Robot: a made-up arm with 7 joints.
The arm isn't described. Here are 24 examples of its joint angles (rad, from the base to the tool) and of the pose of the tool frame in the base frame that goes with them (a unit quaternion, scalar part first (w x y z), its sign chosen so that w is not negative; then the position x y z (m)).
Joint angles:
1: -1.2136 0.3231 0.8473 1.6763 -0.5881 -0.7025 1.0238
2: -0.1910 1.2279 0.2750 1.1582 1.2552 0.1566 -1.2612
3: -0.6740 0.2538 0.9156 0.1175 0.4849 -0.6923 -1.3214
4: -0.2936 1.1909 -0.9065 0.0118 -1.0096 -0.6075 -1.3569
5: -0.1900 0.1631 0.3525 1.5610 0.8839 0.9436 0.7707
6: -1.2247 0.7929 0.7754 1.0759 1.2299 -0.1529 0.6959
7: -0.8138 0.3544 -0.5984 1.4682 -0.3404 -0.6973 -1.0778
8: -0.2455 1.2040 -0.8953 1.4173 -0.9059 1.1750 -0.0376
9: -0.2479 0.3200 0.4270 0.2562 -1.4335 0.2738 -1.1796
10: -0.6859 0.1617 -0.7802 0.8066 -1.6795 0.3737 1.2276
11: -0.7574 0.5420 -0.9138 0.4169 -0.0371 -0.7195 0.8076
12: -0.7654 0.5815 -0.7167 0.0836 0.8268 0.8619 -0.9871
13: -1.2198 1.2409 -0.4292 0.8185 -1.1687 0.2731 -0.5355
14: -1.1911 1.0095 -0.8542 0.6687 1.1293 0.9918 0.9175
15: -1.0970 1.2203 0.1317 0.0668 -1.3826 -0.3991 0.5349
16: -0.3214 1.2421 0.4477 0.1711 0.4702 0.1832 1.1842
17: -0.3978 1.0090 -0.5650 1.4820 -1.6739 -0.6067 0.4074
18: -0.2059 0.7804 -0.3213 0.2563 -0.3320 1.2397 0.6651
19: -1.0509 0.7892 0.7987 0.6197 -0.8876 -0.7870 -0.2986
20: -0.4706 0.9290 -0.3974 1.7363 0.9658 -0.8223 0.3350
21: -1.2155 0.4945 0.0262 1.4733 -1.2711 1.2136 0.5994
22: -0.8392 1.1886 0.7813 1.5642 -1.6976 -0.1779 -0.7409
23: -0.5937 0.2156 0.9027 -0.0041 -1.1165 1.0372 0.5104
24: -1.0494 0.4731 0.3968 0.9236 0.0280 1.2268 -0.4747
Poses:
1: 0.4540 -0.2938 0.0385 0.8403 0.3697 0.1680 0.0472
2: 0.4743 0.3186 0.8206 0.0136 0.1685 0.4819 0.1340
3: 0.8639 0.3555 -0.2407 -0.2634 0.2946 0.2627 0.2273
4: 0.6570 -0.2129 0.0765 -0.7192 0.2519 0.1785 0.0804
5: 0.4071 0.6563 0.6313 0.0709 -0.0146 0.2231 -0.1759
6: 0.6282 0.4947 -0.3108 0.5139 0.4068 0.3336 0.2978
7: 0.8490 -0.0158 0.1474 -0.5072 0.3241 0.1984 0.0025
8: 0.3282 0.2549 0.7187 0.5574 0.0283 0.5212 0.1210
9: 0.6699 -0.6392 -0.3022 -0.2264 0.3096 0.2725 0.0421
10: 0.7515 -0.0110 0.5267 0.3972 0.3282 0.0231 -0.0681
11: 0.8858 -0.0087 -0.4529 -0.1009 0.3360 0.0453 0.1189
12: 0.7609 0.5186 0.2625 -0.2884 0.4063 0.0329 0.1558
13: 0.9811 -0.1354 -0.1371 -0.0162 0.4027 0.3453 0.3505
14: 0.0992 0.8589 -0.3775 0.3315 0.4640 0.2179 0.2973
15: 0.6470 -0.3963 -0.6308 0.1626 0.2939 0.2449 0.4863
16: 0.3314 0.5839 -0.5404 0.5072 0.3163 0.3080 0.3476
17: 0.6564 0.1310 -0.1511 0.7275 0.1197 0.4645 0.1135
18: 0.6995 0.4920 0.4263 0.2946 0.2857 0.2684 -0.0294
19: 0.5129 -0.2070 -0.7925 0.2570 0.2869 0.3606 0.3112
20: 0.7461 0.5535 0.2635 -0.2597 0.1312 0.3837 0.0316
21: 0.6872 -0.2673 0.6094 0.2914 0.4255 0.1807 0.0215
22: 0.5279 -0.4783 -0.6026 0.3598 0.2107 0.4567 0.1292
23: 0.7895 -0.5114 0.0871 0.3280 0.3740 0.2942 0.1636
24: 0.8628 -0.2202 0.4348 0.1342 0.4470 0.2605 0.0926
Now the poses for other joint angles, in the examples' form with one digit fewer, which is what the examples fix.
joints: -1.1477 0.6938 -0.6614 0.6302 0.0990 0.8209 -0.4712
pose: 0.893 0.378 0.236 -0.062 0.490 0.157 0.205
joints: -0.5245 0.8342 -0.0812 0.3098 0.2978 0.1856 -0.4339
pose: 0.909 0.399 0.043 -0.108 0.394 0.236 0.171
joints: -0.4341 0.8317 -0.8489 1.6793 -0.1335 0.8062 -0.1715
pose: 0.399 0.458 0.734 0.302 0.095 0.489 0.038
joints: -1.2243 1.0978 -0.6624 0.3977 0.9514 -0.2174 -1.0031
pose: 0.479 0.796 0.159 -0.335 0.414 0.141 0.307
